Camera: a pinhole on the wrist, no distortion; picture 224 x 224 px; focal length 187.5 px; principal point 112.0 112.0 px. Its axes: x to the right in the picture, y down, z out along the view. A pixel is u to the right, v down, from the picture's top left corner.
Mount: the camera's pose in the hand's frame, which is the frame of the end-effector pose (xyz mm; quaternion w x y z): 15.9 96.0 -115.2 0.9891 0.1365 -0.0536 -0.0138
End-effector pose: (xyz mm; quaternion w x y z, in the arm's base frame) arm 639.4 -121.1 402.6 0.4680 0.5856 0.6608 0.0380
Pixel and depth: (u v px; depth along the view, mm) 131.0 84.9 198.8
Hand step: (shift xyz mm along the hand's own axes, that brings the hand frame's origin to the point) 13.7 14.1 69.3
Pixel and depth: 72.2 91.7 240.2
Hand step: -61.5 8.6 102.4
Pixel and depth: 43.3 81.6 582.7
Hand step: -261.5 -142.4 395.0
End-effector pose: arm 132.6 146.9 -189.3 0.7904 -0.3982 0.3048 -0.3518
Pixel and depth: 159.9 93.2 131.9
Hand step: 34.7 46.4 10.9
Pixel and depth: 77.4 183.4 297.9
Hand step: -70.0 127.5 195.1
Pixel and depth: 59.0 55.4 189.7
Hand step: -58.9 -7.8 45.3
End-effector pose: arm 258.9 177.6 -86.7 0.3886 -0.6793 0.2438 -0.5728
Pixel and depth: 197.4 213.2 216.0
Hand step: 91.4 146.1 133.2
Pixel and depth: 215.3 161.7 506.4
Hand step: 239.3 77.5 434.4
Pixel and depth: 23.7 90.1 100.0
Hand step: -42.0 59.9 -27.5
